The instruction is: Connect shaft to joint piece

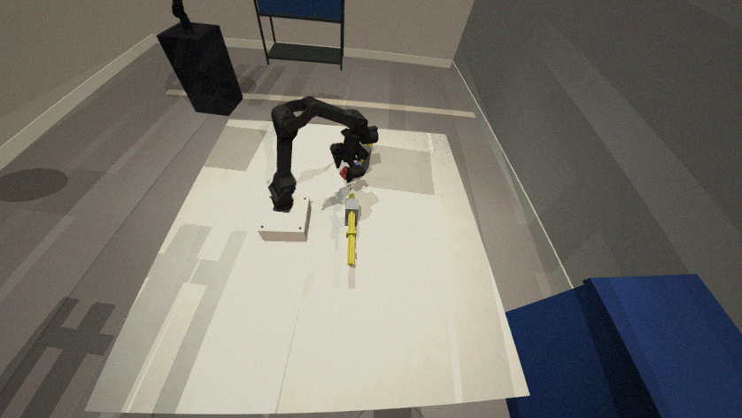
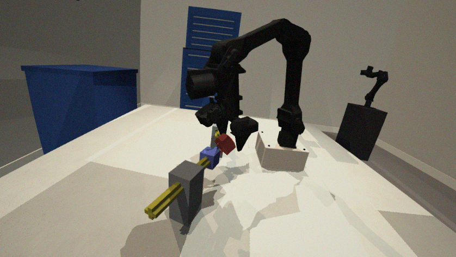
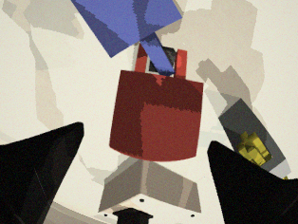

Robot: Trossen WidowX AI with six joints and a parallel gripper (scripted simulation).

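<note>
Right now the red yoke is 2 cm ahead of my gripper tip and 1 cm to the left of it.
</note>
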